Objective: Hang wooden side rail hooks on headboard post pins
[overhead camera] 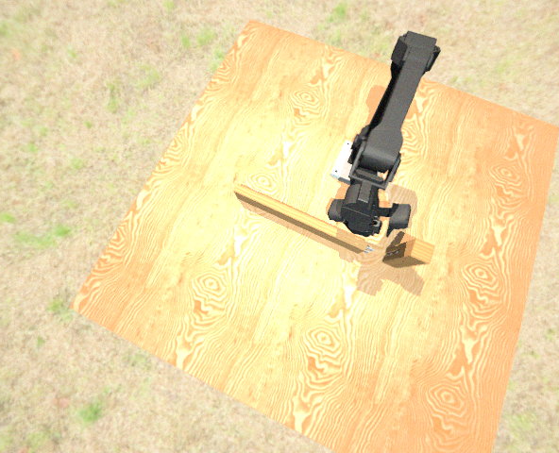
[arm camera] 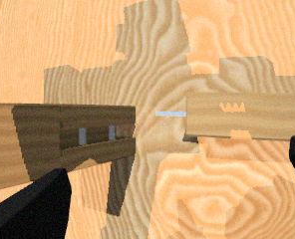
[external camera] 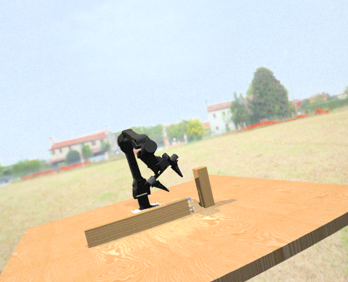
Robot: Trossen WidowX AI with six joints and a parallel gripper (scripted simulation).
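Right now the headboard post is 120 mm to the left of my gripper tip and 50 mm below it.
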